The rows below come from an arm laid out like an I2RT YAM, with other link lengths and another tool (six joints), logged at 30 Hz.
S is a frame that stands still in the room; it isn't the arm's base.
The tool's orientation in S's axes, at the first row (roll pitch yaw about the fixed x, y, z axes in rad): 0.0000 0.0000 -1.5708
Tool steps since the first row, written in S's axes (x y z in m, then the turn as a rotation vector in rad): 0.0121 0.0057 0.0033 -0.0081 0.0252 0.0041; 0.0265 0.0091 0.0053 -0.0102 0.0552 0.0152; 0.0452 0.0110 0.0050 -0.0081 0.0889 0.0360; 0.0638 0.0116 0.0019 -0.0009 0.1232 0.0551; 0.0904 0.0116 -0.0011 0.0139 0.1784 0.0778; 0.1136 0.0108 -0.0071 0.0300 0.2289 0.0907; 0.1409 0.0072 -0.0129 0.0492 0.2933 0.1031; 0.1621 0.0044 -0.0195 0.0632 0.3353 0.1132
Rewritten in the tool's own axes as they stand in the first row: -0.0057 0.0121 0.0033 -0.0252 -0.0081 0.0041; -0.0091 0.0265 0.0053 -0.0552 -0.0102 0.0152; -0.0110 0.0452 0.0050 -0.0889 -0.0081 0.0360; -0.0116 0.0638 0.0019 -0.1232 -0.0009 0.0551; -0.0116 0.0904 -0.0011 -0.1784 0.0139 0.0778; -0.0108 0.1136 -0.0071 -0.2289 0.0300 0.0907; -0.0072 0.1409 -0.0129 -0.2933 0.0492 0.1031; -0.0044 0.1621 -0.0195 -0.3353 0.0632 0.1132
